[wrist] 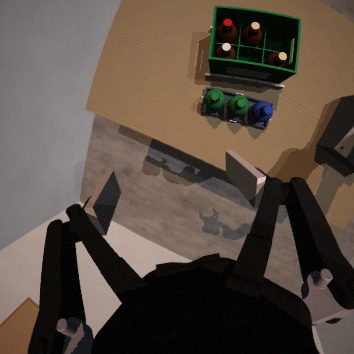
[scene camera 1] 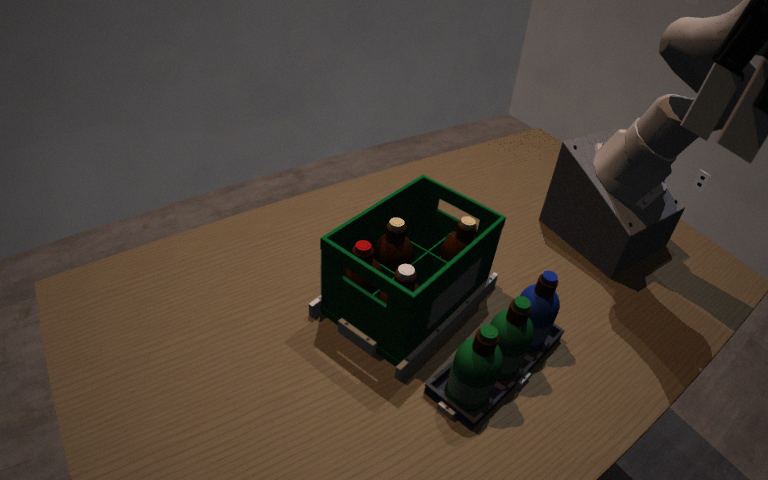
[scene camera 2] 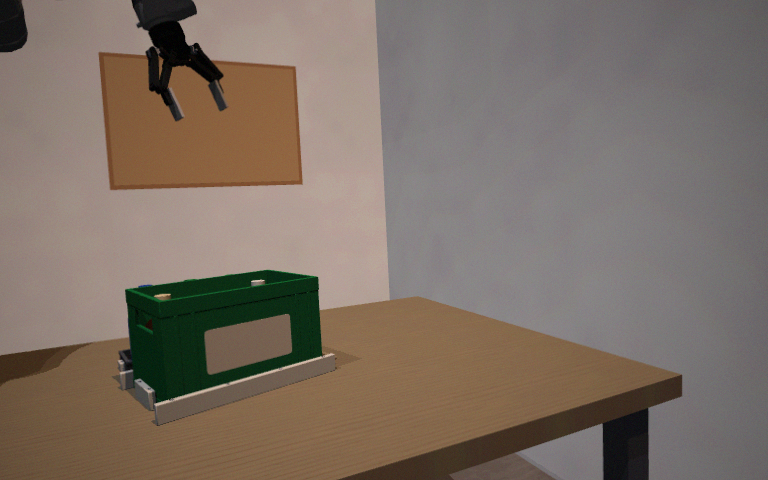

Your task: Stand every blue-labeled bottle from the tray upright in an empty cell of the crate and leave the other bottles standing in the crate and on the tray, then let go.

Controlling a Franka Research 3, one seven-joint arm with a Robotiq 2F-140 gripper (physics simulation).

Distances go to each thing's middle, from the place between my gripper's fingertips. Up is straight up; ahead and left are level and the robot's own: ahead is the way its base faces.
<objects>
My hand is 46 cm above the blue-labeled bottle [scene camera 1: 545, 303], 20 cm to the left of it and 14 cm past it. The rest, counted from my hand: red-capped bottle [scene camera 1: 363, 249]: 45 cm below, 39 cm to the right, 10 cm ahead.
</objects>
